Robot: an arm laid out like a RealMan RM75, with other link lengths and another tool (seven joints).
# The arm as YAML. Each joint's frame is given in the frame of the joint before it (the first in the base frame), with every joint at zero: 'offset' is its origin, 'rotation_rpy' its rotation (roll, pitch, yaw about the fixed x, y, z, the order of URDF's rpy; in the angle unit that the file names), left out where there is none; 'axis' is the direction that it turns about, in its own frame. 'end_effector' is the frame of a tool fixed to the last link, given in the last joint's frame.
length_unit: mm
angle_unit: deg
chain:
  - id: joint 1
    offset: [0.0, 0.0, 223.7]
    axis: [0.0, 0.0, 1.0]
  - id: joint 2
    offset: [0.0, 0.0, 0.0]
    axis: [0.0, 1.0, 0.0]
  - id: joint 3
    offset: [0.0, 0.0, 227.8]
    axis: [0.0, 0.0, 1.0]
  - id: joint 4
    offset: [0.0, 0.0, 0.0]
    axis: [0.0, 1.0, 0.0]
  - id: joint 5
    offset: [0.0, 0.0, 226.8]
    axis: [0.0, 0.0, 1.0]
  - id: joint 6
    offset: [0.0, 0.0, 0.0]
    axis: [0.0, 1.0, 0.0]
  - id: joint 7
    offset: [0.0, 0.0, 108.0]
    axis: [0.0, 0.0, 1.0]
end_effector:
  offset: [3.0, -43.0, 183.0]
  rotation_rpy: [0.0, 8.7, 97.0]
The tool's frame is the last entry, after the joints.
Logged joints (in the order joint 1, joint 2, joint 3, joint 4, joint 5, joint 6, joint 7), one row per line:
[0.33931, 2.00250, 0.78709, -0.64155, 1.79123, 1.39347, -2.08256]
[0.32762, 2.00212, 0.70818, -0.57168, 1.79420, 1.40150, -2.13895]
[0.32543, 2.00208, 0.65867, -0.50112, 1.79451, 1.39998, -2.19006]
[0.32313, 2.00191, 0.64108, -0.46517, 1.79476, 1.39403, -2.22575]
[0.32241, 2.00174, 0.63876, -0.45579, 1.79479, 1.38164, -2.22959]
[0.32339, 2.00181, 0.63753, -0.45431, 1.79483, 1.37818, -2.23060]
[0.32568, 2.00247, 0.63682, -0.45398, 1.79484, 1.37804, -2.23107]
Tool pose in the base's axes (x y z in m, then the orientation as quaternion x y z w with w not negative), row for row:
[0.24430, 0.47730, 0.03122, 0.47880, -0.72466, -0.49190, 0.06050]
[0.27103, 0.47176, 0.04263, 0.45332, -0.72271, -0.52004, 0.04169]
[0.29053, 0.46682, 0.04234, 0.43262, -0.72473, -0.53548, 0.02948]
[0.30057, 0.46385, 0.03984, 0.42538, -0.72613, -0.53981, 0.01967]
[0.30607, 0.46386, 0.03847, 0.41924, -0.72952, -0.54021, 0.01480]
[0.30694, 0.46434, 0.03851, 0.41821, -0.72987, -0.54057, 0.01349]
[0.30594, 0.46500, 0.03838, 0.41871, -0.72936, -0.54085, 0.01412]
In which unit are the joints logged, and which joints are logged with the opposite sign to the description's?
The joints are logged in radians. Opposite sign: joint 3.
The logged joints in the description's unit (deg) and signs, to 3 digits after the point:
[19.441, 114.735, -45.097, -36.758, 102.630, 79.840, -119.322]
[18.771, 114.713, -40.576, -32.755, 102.800, 80.300, -122.553]
[18.646, 114.711, -37.739, -28.712, 102.818, 80.213, -125.481]
[18.514, 114.701, -36.731, -26.652, 102.832, 79.872, -127.526]
[18.473, 114.691, -36.598, -26.115, 102.834, 79.162, -127.746]
[18.529, 114.695, -36.528, -26.030, 102.836, 78.964, -127.804]
[18.660, 114.733, -36.487, -26.011, 102.837, 78.956, -127.831]

